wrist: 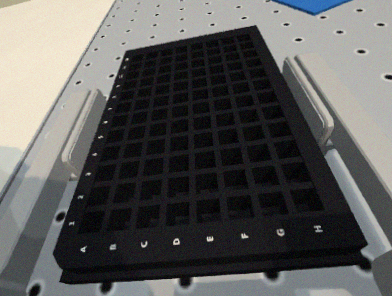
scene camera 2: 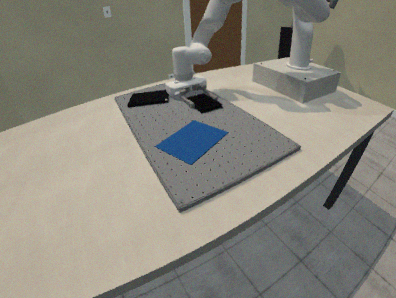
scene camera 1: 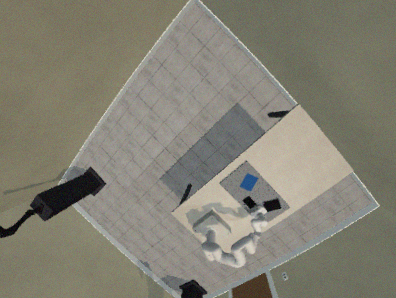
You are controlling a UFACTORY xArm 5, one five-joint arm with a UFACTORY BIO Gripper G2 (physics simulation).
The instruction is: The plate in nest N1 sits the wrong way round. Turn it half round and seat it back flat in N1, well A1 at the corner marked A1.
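Observation:
A black well plate (scene camera 1: 249, 202) (scene camera 2: 206, 104) (wrist: 202, 132) lies about level at the pegboard, letters A to H along its near edge and numbers up its left side in the wrist view. Well A1 is at its near left corner there. My gripper (scene camera 2: 205, 101) (wrist: 197, 117) is shut on this plate, one finger pad against each long side. I cannot tell whether the plate touches the board. A second flat black object (scene camera 1: 272, 204) (scene camera 2: 148, 98) lies apart from it; I cannot tell whether it is nest N1. No N1 or nest corner marking is readable.
The grey pegboard (scene camera 1: 262, 182) (scene camera 2: 145, 125) (wrist: 320, 45) lies on the cream table (scene camera 1: 310, 145) (scene camera 2: 60, 165). A blue rectangle (scene camera 1: 249, 182) (scene camera 2: 192, 141) (wrist: 315, 4) lies on the board beyond the plate. The arm's grey base block (scene camera 2: 300, 82) stands at the back right in scene camera 2.

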